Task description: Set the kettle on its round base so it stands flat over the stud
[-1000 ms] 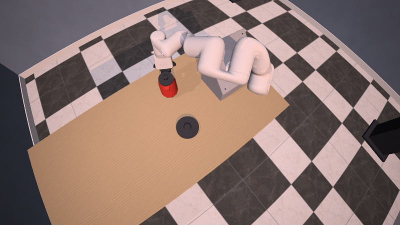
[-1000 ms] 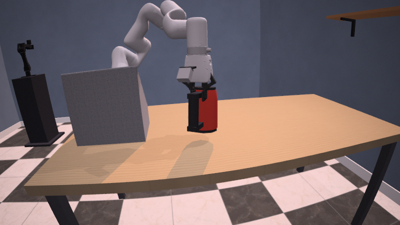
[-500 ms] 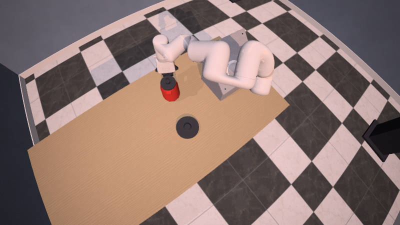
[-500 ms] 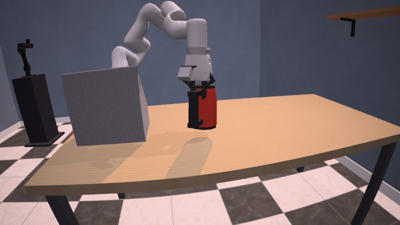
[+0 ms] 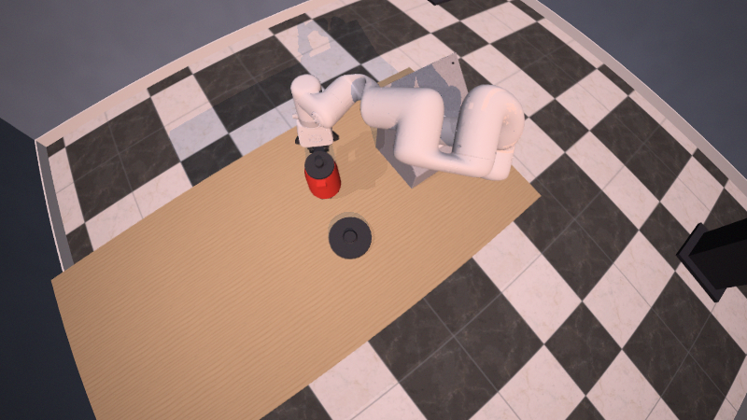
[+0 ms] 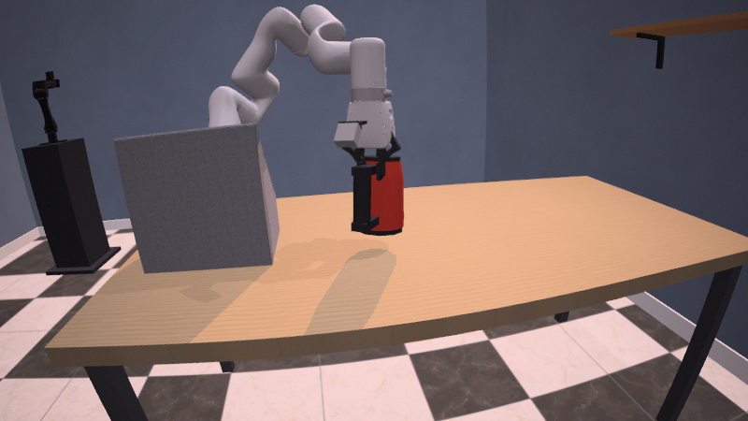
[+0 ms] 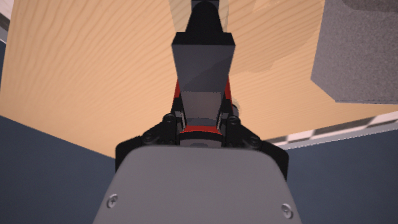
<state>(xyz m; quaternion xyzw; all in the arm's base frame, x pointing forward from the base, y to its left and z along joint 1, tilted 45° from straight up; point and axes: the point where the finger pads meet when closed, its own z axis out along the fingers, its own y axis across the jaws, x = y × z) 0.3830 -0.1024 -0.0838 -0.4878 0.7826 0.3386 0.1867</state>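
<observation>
My gripper is now 10 mm short of the kettle, 20 mm to the right of it and 60 mm above it. From my hand the other things lie so: round black base (50 mm ahead, 250 mm to the left, 190 mm below).
</observation>
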